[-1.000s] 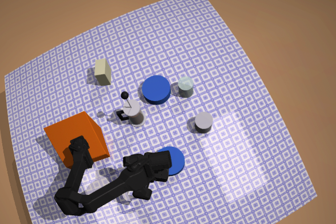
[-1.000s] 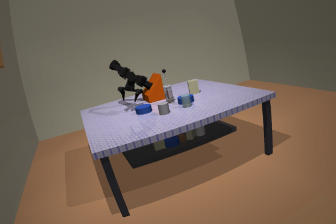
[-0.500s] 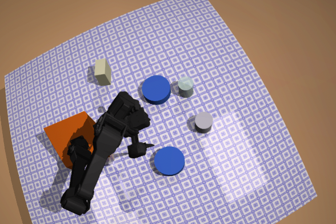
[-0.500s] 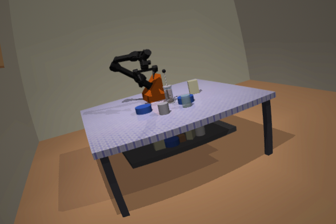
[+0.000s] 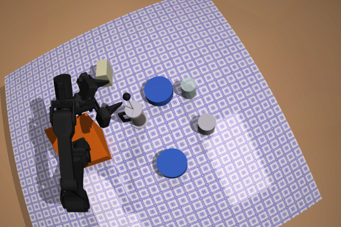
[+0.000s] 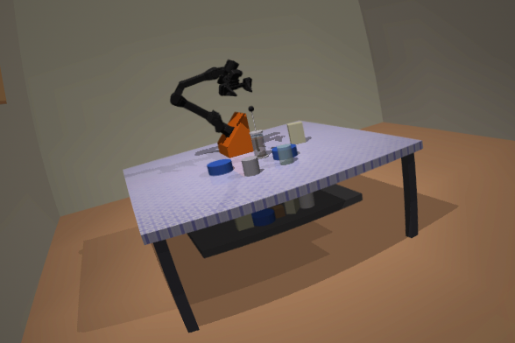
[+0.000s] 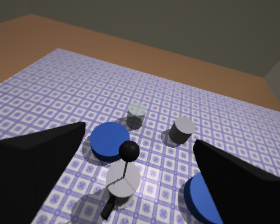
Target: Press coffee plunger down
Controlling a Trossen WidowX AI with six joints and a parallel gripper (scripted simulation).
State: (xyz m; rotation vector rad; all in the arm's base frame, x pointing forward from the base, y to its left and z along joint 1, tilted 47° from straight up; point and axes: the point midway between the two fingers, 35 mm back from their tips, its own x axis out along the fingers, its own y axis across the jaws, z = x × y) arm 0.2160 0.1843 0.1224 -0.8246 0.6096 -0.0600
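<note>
The coffee press lies 21 cm below my gripper tip, 1 cm to the left of it and 1 cm ahead of it. The rest, counted from my gripper tip: pale green cup: 29 cm below, 26 cm ahead, 4 cm to the left; then grey cylinder: 30 cm below, 26 cm ahead, 14 cm to the right.
</note>
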